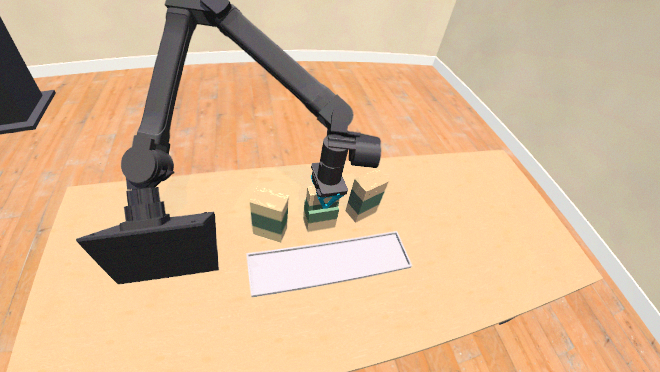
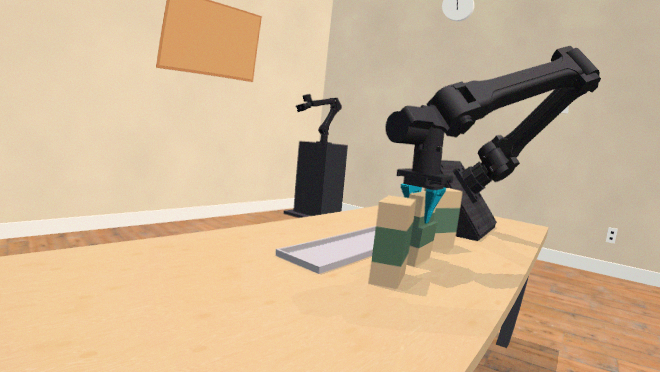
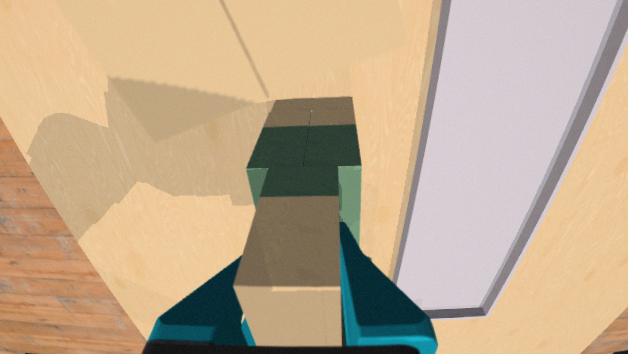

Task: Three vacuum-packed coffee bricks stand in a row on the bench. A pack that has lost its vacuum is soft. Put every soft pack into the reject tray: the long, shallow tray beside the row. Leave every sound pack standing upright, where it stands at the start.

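Seen in the pictures: gripper, between the fingertips: [image 1: 323,203] [image 2: 419,221] [image 3: 308,232]; arm's base, origin of its link: [image 1: 147,225] [image 2: 465,185].
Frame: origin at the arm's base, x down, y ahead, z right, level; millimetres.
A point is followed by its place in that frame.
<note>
The middle coffee pack [image 1: 321,221] @[y 416, x 92, z 11 mm] [image 2: 421,241] @[y 455, x 79, z -37 mm] [image 3: 300,245] @[y 461, x 6, z -12 mm] stands upright between the fingers. Its upper part is pinched narrow, with a ledge where its wider green band begins, so it looks soft. My gripper [image 1: 323,201] @[y 424, x 48, z -14 mm] [image 2: 420,212] @[y 424, x 48, z -14 mm] [image 3: 308,232] @[y 424, x 48, z -14 mm] points down and is shut on this pack's upper part. The pack nearest the arm's base [image 1: 269,222] [image 2: 447,220] and the pack at the other end [image 1: 366,200] @[y 535, x 36, z 9 mm] [image 2: 391,246] @[y 592, x 60, z -37 mm] stand upright, straight-sided, apart from the fingers. The long, shallow reject tray [image 1: 325,266] @[y 396, x 129, z 124 mm] [image 2: 320,270] @[y 623, x 126, z 75 mm] [image 3: 485,150] @[y 413, x 129, z 110 mm] lies beside the row, with no pack in it.
The arm's black base [image 1: 160,255] @[y 24, x 23, z 70 mm] [image 2: 477,220] @[y 90, x 85, z -73 mm] stands on the bench [image 1: 465,225] @[y 870, x 132, z 108 mm] [image 2: 200,300] @[y 846, x 132, z 111 mm] at one end of the row. The end packs stand close on both sides of the gripper. Another small arm stands on a black pedestal [image 2: 320,177] in the background.
</note>
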